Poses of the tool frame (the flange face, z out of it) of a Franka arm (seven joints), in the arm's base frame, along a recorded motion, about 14 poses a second.
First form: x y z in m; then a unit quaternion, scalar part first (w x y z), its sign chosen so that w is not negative.
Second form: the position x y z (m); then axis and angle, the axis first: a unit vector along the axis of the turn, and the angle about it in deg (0 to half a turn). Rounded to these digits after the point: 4 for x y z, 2 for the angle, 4 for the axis.
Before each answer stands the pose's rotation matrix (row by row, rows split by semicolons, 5 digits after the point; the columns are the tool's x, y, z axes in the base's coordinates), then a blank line. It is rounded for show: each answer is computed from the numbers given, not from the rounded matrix.
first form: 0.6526 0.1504 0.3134 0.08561 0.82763 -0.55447 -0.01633
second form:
0.38460 -0.91499 -0.12197; -0.92058 -0.37047 -0.12360; 0.06791 0.15982 -0.98481

0.6526 0.1504 0.3134 0.8307 -0.5565 -0.0164 170.18
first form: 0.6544 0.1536 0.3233 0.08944 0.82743 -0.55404 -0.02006
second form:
0.38528 -0.91327 -0.13230; -0.92044 -0.37008 -0.12578; 0.06591 0.17024 -0.98320

0.6544 0.1536 0.3233 0.8308 -0.5563 -0.0201 169.74
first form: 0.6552 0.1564 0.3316 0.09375 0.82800 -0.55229 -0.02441
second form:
0.38876 -0.91002 -0.14398; -0.91918 -0.37237 -0.12829; 0.06313 0.18221 -0.98123

0.6552 0.1564 0.3316 0.8317 -0.5547 -0.0245 169.24
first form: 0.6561 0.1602 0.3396 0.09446 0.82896 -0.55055 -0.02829
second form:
0.39219 -0.90742 -0.15091; -0.91811 -0.37595 -0.12546; 0.05711 0.18776 -0.98055

0.6561 0.1602 0.3396 0.8327 -0.5530 -0.0284 169.16
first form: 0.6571 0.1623 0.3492 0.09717 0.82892 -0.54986 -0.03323
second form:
0.39310 -0.90512 -0.16195; -0.91804 -0.37642 -0.12455; 0.05177 0.19764 -0.97891

0.6571 0.1623 0.3492 0.8329 -0.5525 -0.0334 168.85
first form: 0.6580 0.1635 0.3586 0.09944 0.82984 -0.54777 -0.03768
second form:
0.39705 -0.90163 -0.17148; -0.91662 -0.38012 -0.12376; 0.04640 0.20632 -0.97738

0.6580 0.1635 0.3586 0.8340 -0.5505 -0.0379 168.59
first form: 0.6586 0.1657 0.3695 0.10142 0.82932 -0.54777 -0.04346
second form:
0.39612 -0.89974 -0.18319; -0.91737 -0.37932 -0.12061; 0.03903 0.21583 -0.97565

0.6586 0.1657 0.3695 0.8336 -0.5506 -0.0437 168.36
